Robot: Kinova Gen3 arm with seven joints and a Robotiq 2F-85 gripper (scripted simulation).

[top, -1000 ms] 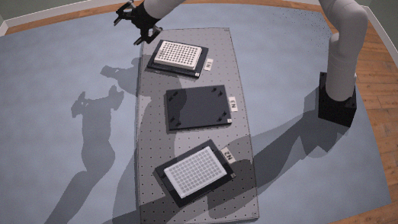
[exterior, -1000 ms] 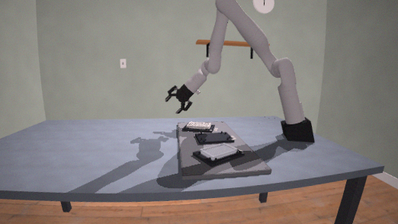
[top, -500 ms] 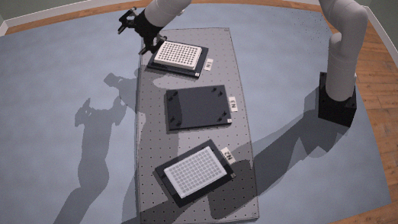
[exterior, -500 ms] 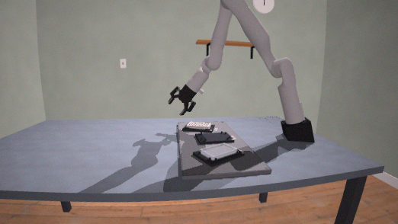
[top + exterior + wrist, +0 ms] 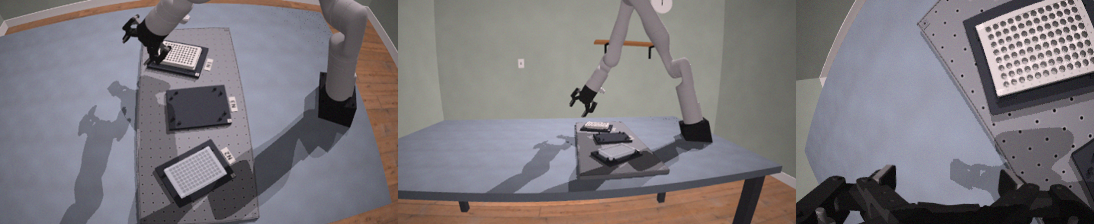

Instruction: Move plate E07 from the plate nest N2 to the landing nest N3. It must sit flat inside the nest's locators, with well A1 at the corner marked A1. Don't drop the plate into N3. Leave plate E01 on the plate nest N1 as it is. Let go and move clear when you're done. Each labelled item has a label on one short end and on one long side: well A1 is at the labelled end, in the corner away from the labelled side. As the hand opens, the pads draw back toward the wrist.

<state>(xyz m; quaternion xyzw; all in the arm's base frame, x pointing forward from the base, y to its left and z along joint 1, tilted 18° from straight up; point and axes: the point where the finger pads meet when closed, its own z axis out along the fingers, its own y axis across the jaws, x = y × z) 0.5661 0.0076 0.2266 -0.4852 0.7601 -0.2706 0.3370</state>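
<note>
Now: the plate 28 cm to the left of my hand, 20 cm behind it and 10 cm below it. Round my hand: landing nest N3: 18 cm behind, 11 cm below, 9 cm to the left; A1 corner tag: 27 cm behind, 12 cm to the left, 10 cm below; N3 label: 28 cm behind, 12 cm below, 6 cm to the left.
</note>
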